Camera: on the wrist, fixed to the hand. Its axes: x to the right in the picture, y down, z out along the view.
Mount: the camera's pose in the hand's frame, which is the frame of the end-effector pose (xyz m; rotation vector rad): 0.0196 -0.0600 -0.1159 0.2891 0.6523 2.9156
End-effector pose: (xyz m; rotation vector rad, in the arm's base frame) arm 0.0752 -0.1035 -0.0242 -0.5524 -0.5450 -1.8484
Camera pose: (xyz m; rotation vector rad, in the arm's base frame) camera -0.0007 -0.1691 -0.1099 -0.0379 0.5264 0.9205
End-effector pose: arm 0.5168 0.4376 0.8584 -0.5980 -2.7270 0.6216
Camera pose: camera 0.5208 0.4375 0.9903 -2.9746 0.5739 0.6082
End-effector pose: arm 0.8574 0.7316 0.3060 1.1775 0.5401 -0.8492
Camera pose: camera 0.8273 0.8273 0.2202 1.1190 -0.9999 1.9936
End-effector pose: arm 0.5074 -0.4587 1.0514 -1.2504 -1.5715 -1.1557
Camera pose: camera 0.4502 -0.5712 1.0900 -1.1325 1.0860 0.7007
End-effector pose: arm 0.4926 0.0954 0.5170 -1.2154 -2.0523 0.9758
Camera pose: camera 0.5422 0.1287 0.6347 2.4054 -1.4019 -0.7891
